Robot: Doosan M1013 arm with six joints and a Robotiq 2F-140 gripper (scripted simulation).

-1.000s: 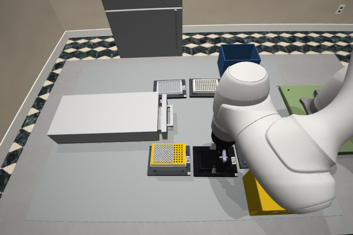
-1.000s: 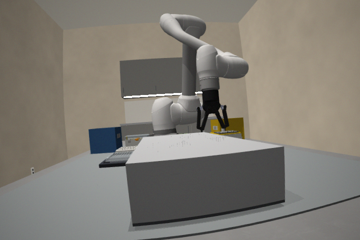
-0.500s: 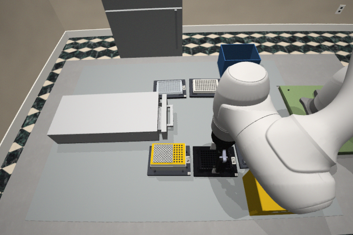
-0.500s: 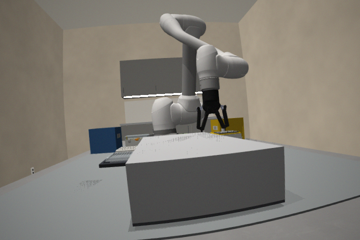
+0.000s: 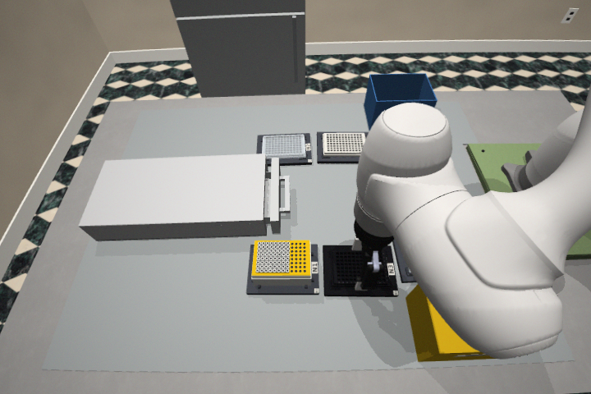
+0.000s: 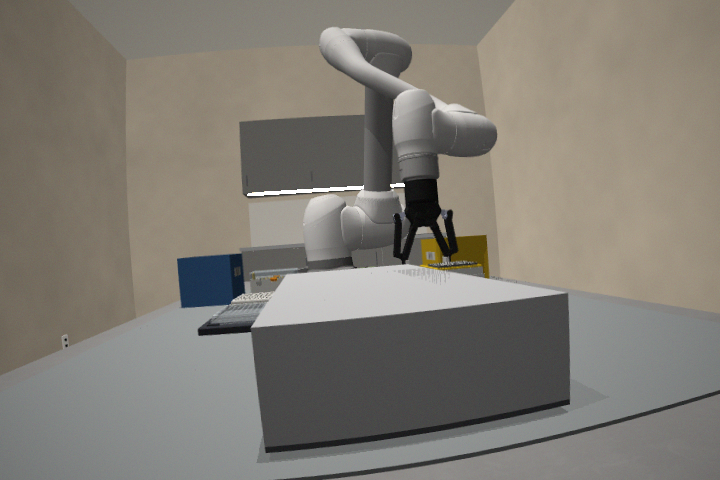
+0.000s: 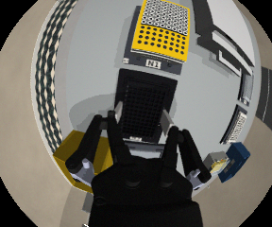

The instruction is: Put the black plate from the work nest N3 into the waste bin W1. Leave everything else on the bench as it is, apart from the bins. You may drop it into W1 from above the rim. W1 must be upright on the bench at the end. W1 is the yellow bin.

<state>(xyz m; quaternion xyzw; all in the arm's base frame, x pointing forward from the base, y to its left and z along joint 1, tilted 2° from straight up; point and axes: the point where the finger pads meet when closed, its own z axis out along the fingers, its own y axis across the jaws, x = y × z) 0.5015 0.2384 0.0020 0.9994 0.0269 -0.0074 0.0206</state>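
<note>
Now: the black nest N3 30 mm below my hand. From my hand the other things lie so: yellow-framed tip rack: 170 mm ahead, 20 mm above; pale lid: 170 mm behind, 50 mm to the right, 20 mm below; black plate: 20 mm below.
</note>
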